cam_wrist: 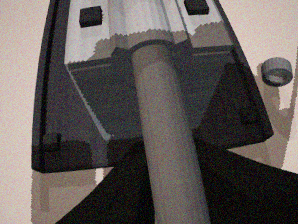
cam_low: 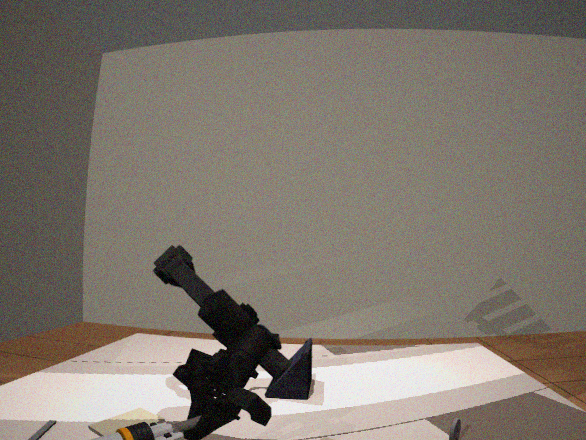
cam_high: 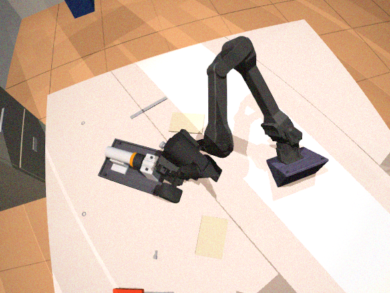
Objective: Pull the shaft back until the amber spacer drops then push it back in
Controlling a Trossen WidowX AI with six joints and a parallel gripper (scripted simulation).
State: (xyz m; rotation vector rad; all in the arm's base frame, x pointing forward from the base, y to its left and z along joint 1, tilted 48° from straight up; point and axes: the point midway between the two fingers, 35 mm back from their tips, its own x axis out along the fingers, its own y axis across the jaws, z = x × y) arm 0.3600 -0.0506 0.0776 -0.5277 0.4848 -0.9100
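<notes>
Now: the grey shaft 20 mm ahead of my gripper tip, 20 mm to the right of it and 20 mm above it. Also, from my gripper tip: black spacer: 50 mm ahead, 40 mm to the right, 20 mm above; then thin grey bar: 10 mm behind, 290 mm to the right, 50 mm below; then amber spacer: 80 mm ahead, 60 mm to the right, 20 mm above.
</notes>
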